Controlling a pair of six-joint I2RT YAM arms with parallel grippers.
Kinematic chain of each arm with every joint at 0, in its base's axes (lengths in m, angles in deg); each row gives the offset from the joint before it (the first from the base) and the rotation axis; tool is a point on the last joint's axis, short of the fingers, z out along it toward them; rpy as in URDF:
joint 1: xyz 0 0 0.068 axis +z
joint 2: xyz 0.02 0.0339 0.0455 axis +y
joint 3: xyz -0.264 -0.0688 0 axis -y
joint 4: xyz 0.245 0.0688 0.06 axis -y
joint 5: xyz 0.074 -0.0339 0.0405 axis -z
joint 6: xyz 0.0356 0 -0.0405 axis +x
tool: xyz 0 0 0 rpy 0 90 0
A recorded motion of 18 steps. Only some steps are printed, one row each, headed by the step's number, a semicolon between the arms.
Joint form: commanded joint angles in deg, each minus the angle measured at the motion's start. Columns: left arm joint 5, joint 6, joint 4, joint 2, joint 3, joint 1; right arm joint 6, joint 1, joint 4, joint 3, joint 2, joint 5.
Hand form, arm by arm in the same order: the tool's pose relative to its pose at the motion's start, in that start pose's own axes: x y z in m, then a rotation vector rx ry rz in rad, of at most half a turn. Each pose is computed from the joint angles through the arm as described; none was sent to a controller.
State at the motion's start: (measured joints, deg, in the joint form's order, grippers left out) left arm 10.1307 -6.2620 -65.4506 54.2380 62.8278 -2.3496; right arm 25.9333 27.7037 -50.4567 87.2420 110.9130 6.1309
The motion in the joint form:
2: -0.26 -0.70 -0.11 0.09 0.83 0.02; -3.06 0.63 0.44 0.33 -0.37 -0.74
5: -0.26 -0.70 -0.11 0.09 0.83 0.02; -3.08 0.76 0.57 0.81 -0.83 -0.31
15: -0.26 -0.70 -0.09 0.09 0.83 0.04; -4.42 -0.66 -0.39 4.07 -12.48 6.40
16: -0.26 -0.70 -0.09 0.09 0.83 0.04; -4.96 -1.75 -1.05 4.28 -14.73 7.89
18: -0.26 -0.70 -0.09 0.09 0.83 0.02; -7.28 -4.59 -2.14 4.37 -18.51 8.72
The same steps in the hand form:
2: -0.0022 -0.0006 -0.0032 -0.0034 -0.0114 -0.0106; 0.0000 0.0049 -0.0043 -0.0232 -0.0124 -0.0619
5: -0.0022 -0.0006 -0.0032 -0.0034 -0.0114 -0.0106; -0.0018 0.0058 -0.0094 -0.0248 -0.0323 -0.0624
15: -0.0022 -0.0005 -0.0032 -0.0036 -0.0118 -0.0108; -0.0107 -0.0161 -0.1019 -0.0055 -0.2999 -0.0204
16: -0.0022 -0.0005 -0.0032 -0.0036 -0.0118 -0.0108; -0.0101 -0.0267 -0.1171 0.0161 -0.3383 -0.0034
18: -0.0022 -0.0006 -0.0032 -0.0034 -0.0117 -0.0105; -0.0085 -0.0491 -0.1404 0.0420 -0.3877 0.0117

